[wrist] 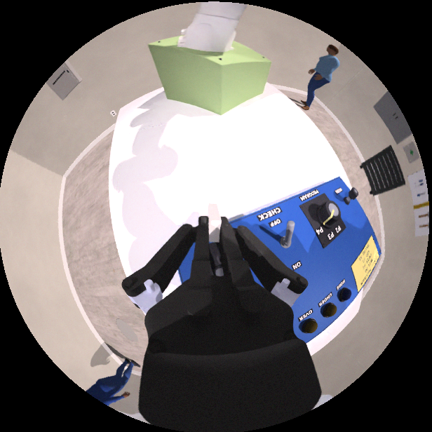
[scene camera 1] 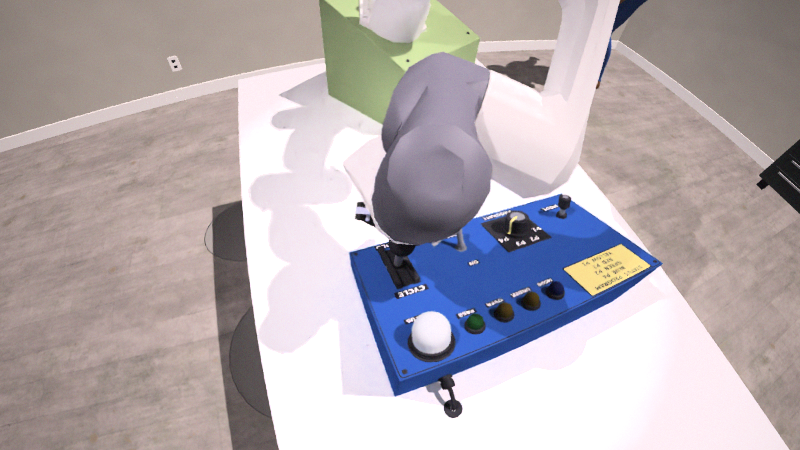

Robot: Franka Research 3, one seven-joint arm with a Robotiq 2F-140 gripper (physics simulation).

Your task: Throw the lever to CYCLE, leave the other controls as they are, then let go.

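Note:
The black-knobbed lever (scene camera 1: 400, 249) stands in its dark slot on the blue console (scene camera 1: 441, 279) (wrist: 322, 270). In the scene view its knob is low beside the arm's underside, partly hidden, with the CYCLE label (scene camera 1: 411, 291) at the slot's near end. The lever's base is nearer the slot's far end than this label. My gripper (wrist: 211, 211) is shut with nothing between its fingers. It is over the lever end of the console; in the scene view the arm hides its fingertips. Contact with the lever cannot be told.
A grey toggle (scene camera 1: 460, 239) (wrist: 288, 234), the program dial (scene camera 1: 518, 221) (wrist: 330, 211) and a small black knob (scene camera 1: 563, 202) (wrist: 353, 193) stand along the console. A white dome (scene camera 1: 430, 333) and coloured buttons line its near side. A green box (scene camera 1: 358, 72) (wrist: 210, 75) stands behind.

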